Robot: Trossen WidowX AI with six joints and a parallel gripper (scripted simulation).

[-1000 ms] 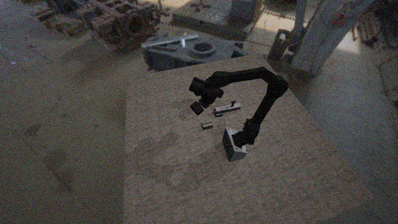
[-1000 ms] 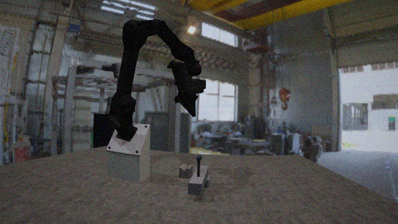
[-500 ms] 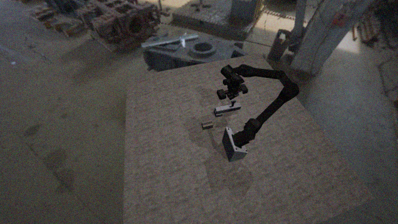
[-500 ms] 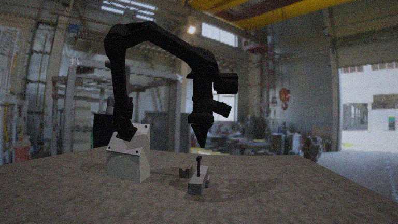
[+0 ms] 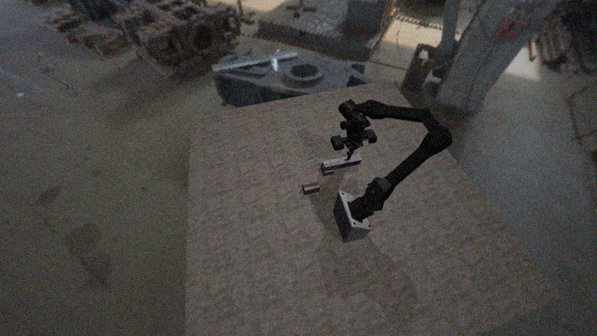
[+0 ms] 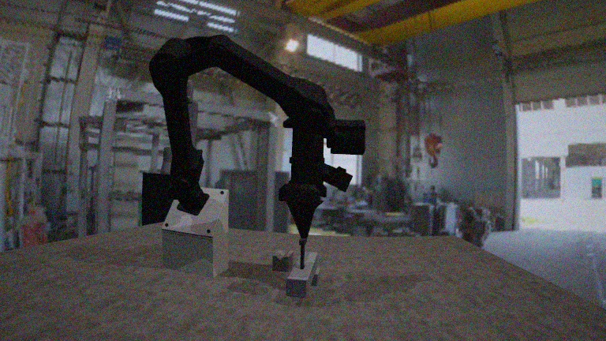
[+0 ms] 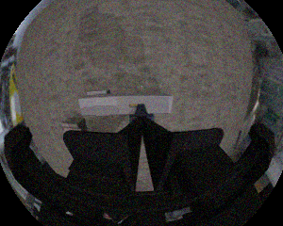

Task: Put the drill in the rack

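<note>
My gripper tip is now 3 cm above the dark key. From my gripper tip the other things lie so: drill 8 cm below, 6 cm to the left, 1 cm behind; grey holder block 8 cm below, 4 cm to the left, 1 cm behind; grey rack 19 cm to the left, 10 cm below, 10 cm behind.
</note>
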